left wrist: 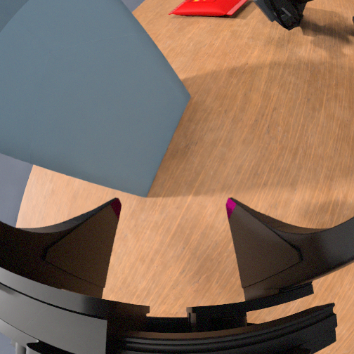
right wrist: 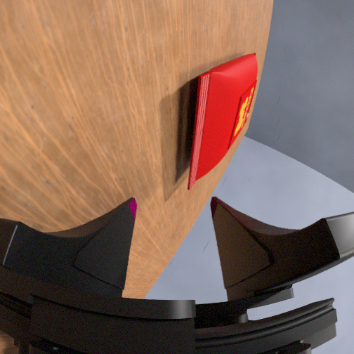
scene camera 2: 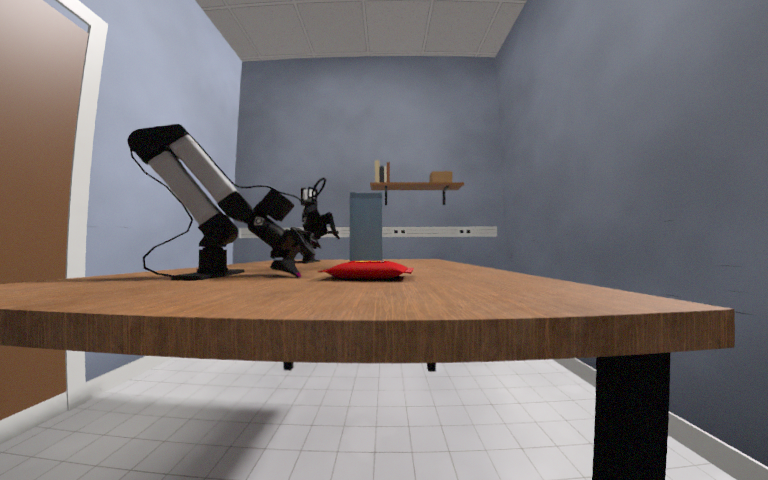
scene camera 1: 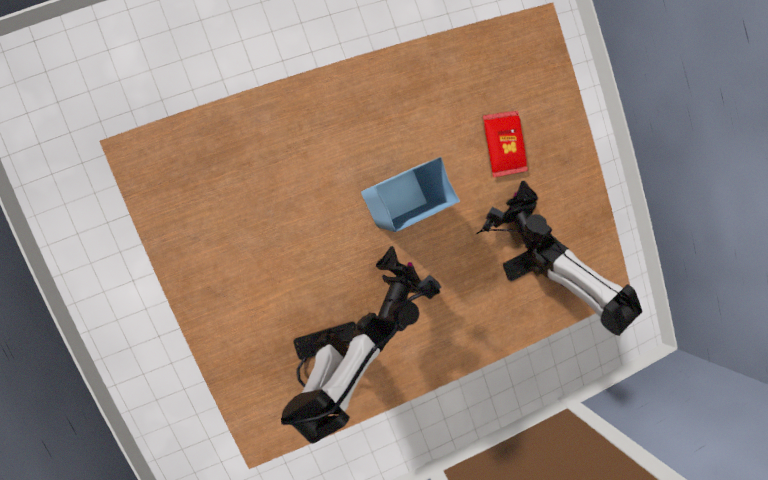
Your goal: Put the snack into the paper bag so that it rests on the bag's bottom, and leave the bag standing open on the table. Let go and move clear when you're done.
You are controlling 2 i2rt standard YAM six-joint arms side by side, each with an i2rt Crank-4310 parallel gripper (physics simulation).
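Observation:
The snack, a red packet with yellow print (scene camera 1: 505, 144) (scene camera 2: 368, 270) (left wrist: 207, 7) (right wrist: 225, 115), lies flat on the table, to the right of the bag in scene camera 1. The blue paper bag (scene camera 1: 376, 209) (scene camera 2: 365, 226) (left wrist: 85, 95) stands upright with its mouth open; its visible floor is bare. My right gripper (scene camera 1: 517, 196) (right wrist: 173, 200) is open and empty, low over the table, close to the snack's near end and a little apart from it. My left gripper (scene camera 1: 400, 261) (left wrist: 173, 200) is open and empty, in front of the bag's near side and apart from it.
The wooden table (scene camera 1: 254, 226) (scene camera 2: 481, 300) carries both arms; its right edge lies beyond the snack in scene camera 1. A wall shelf (scene camera 2: 416, 185) with books and a box is far behind. The bag stands between the snack and the left arm's side.

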